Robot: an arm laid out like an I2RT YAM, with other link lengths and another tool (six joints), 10 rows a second.
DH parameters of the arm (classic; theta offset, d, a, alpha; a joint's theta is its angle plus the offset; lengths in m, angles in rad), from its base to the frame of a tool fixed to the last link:
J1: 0 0.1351 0.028 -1.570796
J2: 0 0 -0.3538 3.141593
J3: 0.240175 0 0.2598 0
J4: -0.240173 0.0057 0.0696 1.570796
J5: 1.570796 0.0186 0 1.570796
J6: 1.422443 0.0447 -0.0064 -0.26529
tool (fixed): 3.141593 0.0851 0 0
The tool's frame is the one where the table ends.
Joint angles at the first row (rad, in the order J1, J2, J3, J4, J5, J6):
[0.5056, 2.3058, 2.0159, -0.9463, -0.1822, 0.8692]
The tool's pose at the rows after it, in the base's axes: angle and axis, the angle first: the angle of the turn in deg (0 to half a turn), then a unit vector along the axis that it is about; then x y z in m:
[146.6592 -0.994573 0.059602 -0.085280 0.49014 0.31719 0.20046]
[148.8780 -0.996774 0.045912 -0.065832 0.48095 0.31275 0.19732]
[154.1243 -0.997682 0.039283 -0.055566 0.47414 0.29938 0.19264]
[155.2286 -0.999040 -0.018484 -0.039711 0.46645 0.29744 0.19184]
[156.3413 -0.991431 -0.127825 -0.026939 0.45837 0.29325 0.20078]
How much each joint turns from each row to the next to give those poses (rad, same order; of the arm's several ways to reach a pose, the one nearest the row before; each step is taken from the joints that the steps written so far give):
[0.0176, 0.0019, -0.0004, -0.0289, 0.0031, -0.0332]
[0.0023, 0.0000, 0.0000, -0.0527, 0.0099, -0.0351]
[-0.0012, 0.0001, 0.0004, -0.0675, 0.0649, -0.0278]
[0.0000, -0.0004, 0.0000, -0.0302, -0.0012, -0.1179]
[-0.0049, -0.0088, 0.0203, -0.0454, 0.0008, -0.2228]

